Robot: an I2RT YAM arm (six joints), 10 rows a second.
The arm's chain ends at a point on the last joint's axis. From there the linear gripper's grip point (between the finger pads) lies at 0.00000 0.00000 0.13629 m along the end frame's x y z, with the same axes.
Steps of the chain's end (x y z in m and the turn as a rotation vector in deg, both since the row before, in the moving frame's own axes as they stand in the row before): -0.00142 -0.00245 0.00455 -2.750 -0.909 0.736; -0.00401 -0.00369 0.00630 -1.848 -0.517 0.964; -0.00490 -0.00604 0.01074 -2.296 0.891 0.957; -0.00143 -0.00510 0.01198 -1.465 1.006 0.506; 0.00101 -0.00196 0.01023 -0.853 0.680 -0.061; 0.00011 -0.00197 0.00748 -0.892 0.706 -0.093; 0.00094 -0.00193 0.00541 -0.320 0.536 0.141; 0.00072 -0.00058 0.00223 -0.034 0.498 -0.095
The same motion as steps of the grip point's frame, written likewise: -0.00362 0.00407 0.00438 -2.750 -0.909 0.736; -0.00528 0.00069 0.00622 -1.848 -0.517 0.964; -0.00283 -0.00056 0.01061 -2.296 0.891 0.957; 0.00095 -0.00161 0.01191 -1.465 1.006 0.506; 0.00263 0.00007 0.01021 -0.853 0.680 -0.061; 0.00179 0.00015 0.00745 -0.892 0.706 -0.093; 0.00221 -0.00117 0.00540 -0.320 0.536 0.141; 0.00190 -0.00050 0.00222 -0.034 0.498 -0.095
